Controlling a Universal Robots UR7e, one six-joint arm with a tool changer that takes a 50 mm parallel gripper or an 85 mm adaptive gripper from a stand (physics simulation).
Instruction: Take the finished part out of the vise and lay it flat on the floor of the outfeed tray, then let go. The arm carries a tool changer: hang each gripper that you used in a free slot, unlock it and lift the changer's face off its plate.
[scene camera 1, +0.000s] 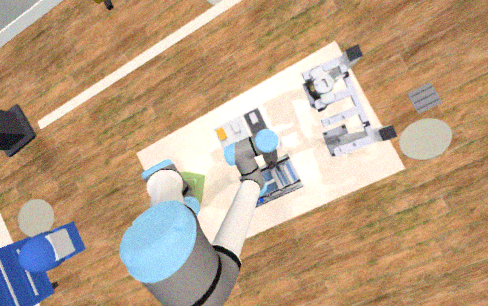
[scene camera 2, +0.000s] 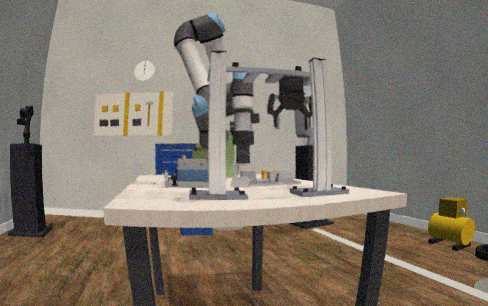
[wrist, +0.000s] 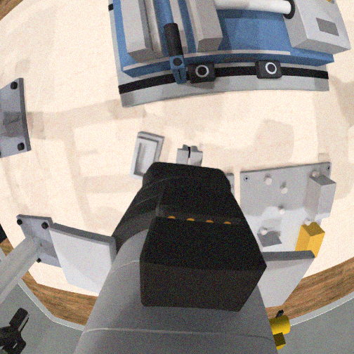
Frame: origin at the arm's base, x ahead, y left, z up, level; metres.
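Where they show: hand, its tool point: (scene camera 2: 243, 126).
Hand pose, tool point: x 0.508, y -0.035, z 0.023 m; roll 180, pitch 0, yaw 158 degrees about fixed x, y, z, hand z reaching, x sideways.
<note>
Each offset is from my tool point to the top centre of the thing. "pt": to the spot under its first point.
My gripper (scene camera 2: 243, 162) (wrist: 189, 152) points down above the table between the vise and the tray side. Its pale fingertips meet along a thin dark seam, and no part shows between them. A pale hollow rectangular part (wrist: 147, 155) lies apart from the fingertips, to their left in the wrist view. The blue and grey vise @(0.176 m right, 0.102 m back, 0.111 m down) (wrist: 250, 37) (scene camera 2: 192, 171) is at the top of the wrist view; the stretch of its jaws that shows holds no visible part. A dark tray @(pt 0.103 m left, 0.017 m ahead, 0.204 m down) (scene camera 1: 260, 126) bears a small pale piece @(0.159 m left, 0.010 m ahead, 0.169 m down) (scene camera 1: 253, 117); in the wrist view my gripper hides most of the tray.
A grey plate (wrist: 255, 200) with pegs, pale blocks and a yellow block (wrist: 310, 240) is beside the dark tray. The tool stand (scene camera 2: 218, 125) rises at the table end, with the black adaptive gripper (scene camera 2: 291, 95) hanging in it. A green panel (scene camera 1: 196, 185) is near the arm's base.
</note>
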